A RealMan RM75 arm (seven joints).
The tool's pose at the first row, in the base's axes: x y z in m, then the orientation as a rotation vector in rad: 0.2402 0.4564 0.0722 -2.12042 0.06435 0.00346
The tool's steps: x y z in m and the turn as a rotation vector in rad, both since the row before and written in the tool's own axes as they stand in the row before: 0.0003 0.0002 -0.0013 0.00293 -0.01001 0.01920; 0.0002 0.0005 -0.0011 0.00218 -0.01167 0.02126; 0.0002 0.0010 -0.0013 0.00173 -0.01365 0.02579; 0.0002 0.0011 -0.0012 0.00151 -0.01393 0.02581; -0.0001 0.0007 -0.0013 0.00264 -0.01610 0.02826; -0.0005 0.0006 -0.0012 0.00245 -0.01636 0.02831; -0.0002 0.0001 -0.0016 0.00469 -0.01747 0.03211
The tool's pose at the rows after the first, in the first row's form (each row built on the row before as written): 0.2405 0.4552 0.0727 -2.11665 0.07872 0.02536; 0.2407 0.4540 0.0728 -2.11329 0.09426 0.05024; 0.2408 0.4524 0.0726 -2.10983 0.11338 0.07991; 0.2409 0.4508 0.0723 -2.10622 0.13232 0.10988; 0.2407 0.4493 0.0724 -2.10080 0.15254 0.14346; 0.2402 0.4480 0.0726 -2.09510 0.17260 0.17730; 0.2401 0.4466 0.0734 -2.08635 0.19605 0.21425
